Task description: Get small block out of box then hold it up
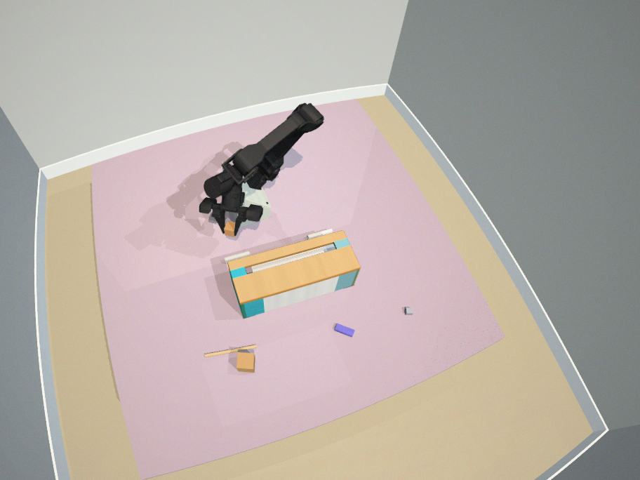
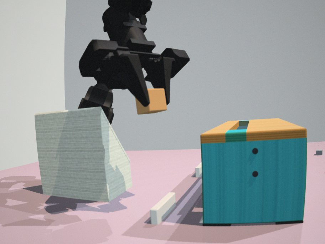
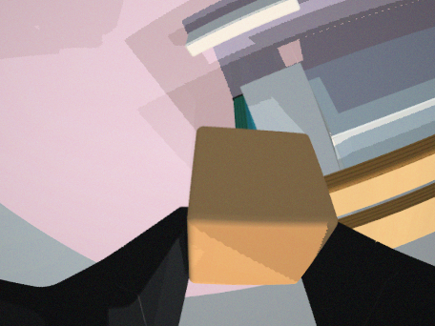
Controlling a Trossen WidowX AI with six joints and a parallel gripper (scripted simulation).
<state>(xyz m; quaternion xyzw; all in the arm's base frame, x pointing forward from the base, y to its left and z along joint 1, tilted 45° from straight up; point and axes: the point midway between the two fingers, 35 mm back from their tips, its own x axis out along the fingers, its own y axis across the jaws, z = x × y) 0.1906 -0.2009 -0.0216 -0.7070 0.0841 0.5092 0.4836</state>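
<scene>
Right now the small block is 1 cm behind my gripper tip, 1 cm to the left of it and 1 cm above it. Also, from my gripper tip: thin stick: 28 cm ahead, 15 cm to the right, 17 cm below; then box: 12 cm ahead, 14 cm to the left, 11 cm below.
</scene>
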